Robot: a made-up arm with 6 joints.
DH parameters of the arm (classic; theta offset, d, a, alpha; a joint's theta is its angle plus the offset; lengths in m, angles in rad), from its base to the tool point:
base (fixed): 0 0 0 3.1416
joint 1: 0 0.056 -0.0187 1.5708
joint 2: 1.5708 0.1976 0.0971 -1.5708
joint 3: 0 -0.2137 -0.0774 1.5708
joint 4: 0 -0.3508 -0.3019 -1.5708
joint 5: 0 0.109 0.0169 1.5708
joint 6: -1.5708 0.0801 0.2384 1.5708
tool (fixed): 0 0.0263 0 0
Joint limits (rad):
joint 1: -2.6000..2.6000
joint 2: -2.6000..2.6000
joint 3: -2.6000..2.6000
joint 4: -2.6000..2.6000
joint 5: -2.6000..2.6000
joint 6: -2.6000..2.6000
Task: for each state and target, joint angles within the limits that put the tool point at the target. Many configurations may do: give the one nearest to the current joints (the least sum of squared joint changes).
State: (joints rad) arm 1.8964 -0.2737 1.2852 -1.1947 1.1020 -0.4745
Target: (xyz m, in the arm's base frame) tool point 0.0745 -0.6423 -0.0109
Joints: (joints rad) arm 2.6000 0.2264 1.6970 -0.2203 1.0470 -0.2468
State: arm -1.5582 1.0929 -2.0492 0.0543 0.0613 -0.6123
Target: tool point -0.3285 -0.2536 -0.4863
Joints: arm -0.7394 0.9798 -2.3443 -0.4425 0.5171 -0.4922
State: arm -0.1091 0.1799 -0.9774 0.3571 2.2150 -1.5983
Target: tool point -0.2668 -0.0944 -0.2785
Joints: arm -0.0065 0.7831 -1.2852 0.1051 2.5056 -2.0680
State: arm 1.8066 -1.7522 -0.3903 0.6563 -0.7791 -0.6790
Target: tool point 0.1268 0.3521 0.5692
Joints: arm 2.1392 -1.5495 0.2625 0.8970 -0.6083 -0.8693
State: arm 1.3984 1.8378 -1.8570 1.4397 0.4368 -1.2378
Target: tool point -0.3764 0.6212 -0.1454
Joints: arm 1.1697 2.4056 -1.9210 1.0653 0.4336 -1.4040
